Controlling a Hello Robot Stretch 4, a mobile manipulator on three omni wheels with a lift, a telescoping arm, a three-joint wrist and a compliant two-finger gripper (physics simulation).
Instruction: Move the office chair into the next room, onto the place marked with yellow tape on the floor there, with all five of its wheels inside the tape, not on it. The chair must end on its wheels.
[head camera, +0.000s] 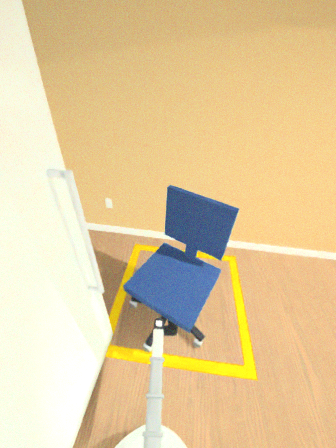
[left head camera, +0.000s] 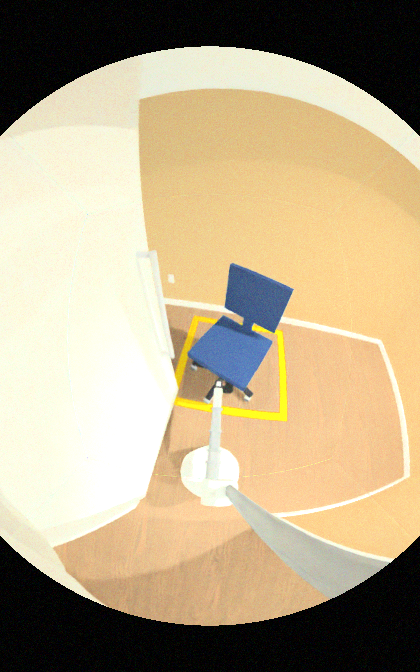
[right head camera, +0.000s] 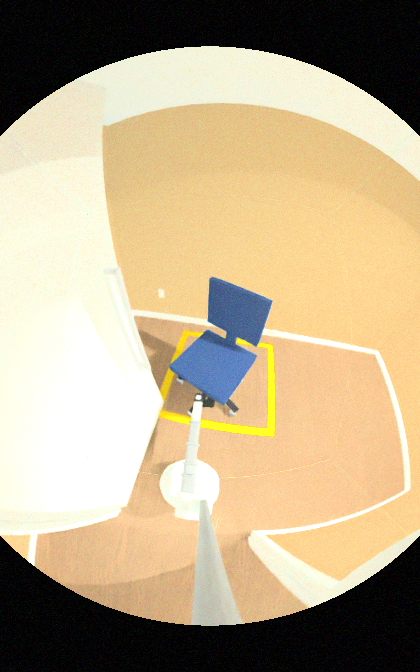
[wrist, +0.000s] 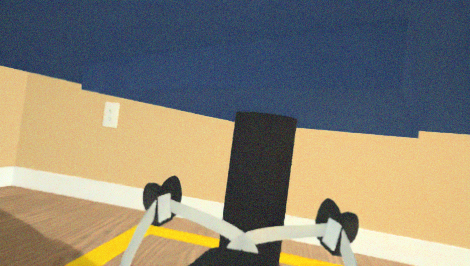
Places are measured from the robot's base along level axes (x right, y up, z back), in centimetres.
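Pixels of known places: gripper, fingertip midpoint: (wrist: 247, 203).
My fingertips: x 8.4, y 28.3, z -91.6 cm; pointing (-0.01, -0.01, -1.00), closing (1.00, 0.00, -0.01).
Note:
Ahead of a thing's pixels: the offset from my fingertips to its top centre. "spot": to the spot under its first point.
The blue office chair {spot: dx -1.1, dy +15.9, dz +9.1 cm} (head camera: 172, 285) (left head camera: 230, 350) (right head camera: 212, 365) stands upright over the yellow tape square (head camera: 243, 320) (left head camera: 283, 380) (right head camera: 271, 390) (wrist: 185, 236). Three wheels show in the head view: the left wheel {spot: dx -29.7, dy -24.1, dz +0.8 cm} (head camera: 133, 303) and the right front wheel {spot: dx +20.1, dy -24.0, dz +27.8 cm} (head camera: 198, 342) are inside the tape; the near wheel {spot: dx -14.6, dy -23.8, dz +31.8 cm} (head camera: 148, 346) is very close to the inner edge of the front strip, and contact is unclear. The other wheels are hidden by the seat. My gripper (wrist: 247, 203) is open under the seat, its fingers apart on both sides of the black column {dx +0.6, dy +7.9, dz +2.7 cm} (wrist: 260, 165), not gripping it.
A white door-like panel (head camera: 45, 300) with a long handle {spot: dx -37.1, dy +79.1, dz +31.7 cm} (head camera: 80, 230) stands close along the left of the tape. The orange wall (head camera: 280, 150) is behind the chair. My extended arm (head camera: 156, 380) crosses the front strip. A white wall edge (right head camera: 285, 565) is at the lower right.

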